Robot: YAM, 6 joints.
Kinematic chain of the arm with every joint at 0, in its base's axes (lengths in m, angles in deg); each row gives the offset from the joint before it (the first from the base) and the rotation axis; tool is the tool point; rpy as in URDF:
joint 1: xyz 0 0 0.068 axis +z
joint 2: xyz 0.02 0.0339 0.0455 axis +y
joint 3: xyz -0.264 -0.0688 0 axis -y
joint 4: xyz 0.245 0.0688 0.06 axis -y
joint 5: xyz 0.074 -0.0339 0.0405 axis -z
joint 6: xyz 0.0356 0 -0.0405 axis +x
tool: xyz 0 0 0 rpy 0 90 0
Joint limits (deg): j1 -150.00..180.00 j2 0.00..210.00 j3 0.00..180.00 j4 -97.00..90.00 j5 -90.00..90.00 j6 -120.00..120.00
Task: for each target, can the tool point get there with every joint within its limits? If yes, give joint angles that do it. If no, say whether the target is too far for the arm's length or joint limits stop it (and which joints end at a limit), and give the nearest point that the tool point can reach.
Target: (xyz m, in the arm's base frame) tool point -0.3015 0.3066 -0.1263
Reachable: yes | joints 138.23 183.76 134.41 -78.78 51.29 -101.03
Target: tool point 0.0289 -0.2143 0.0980
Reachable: yes | joints -78.25 115.81 53.19 -80.80 25.51 14.51
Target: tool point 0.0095 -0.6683 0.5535
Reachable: no: too far | nearest point 0.0076 -0.5378 0.4649 | short by 0.158 m
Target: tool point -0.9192 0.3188 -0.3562
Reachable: no: too far | nearest point -0.5493 0.1905 -0.1632 | short by 0.437 m
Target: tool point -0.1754 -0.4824 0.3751
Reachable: yes | joints -111.48 129.08 139.41 -35.97 -22.17 0.55
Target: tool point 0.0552 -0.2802 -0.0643
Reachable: yes | joints -73.11 141.95 43.56 28.43 53.52 -46.19
